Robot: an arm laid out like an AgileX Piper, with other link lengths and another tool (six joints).
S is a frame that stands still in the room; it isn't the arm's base.
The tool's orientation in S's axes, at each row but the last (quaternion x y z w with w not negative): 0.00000, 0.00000, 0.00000, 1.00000; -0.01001, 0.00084, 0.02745, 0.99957; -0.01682, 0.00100, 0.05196, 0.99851; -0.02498, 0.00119, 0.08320, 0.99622; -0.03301, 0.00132, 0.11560, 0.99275; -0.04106, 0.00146, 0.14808, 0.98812
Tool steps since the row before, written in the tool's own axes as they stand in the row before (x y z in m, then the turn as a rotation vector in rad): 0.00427, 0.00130, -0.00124, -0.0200, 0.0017, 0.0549; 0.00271, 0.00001, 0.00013, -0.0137, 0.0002, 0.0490; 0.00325, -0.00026, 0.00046, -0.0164, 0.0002, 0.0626; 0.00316, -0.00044, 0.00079, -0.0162, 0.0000, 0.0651; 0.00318, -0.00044, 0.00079, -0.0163, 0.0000, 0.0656; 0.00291, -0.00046, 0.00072, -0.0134, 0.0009, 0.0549
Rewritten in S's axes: 0.00427, 0.00130, -0.00124, -0.0200, 0.0017, 0.0549; 0.00271, 0.00016, 0.00012, -0.0136, 0.0004, 0.0490; 0.00326, 0.00009, 0.00046, -0.0163, 0.0006, 0.0626; 0.00319, 0.00013, 0.00079, -0.0161, 0.0006, 0.0651; 0.00319, 0.00035, 0.00078, -0.0162, 0.0006, 0.0656; 0.00291, 0.00047, 0.00071, -0.0136, 0.0014, 0.0548
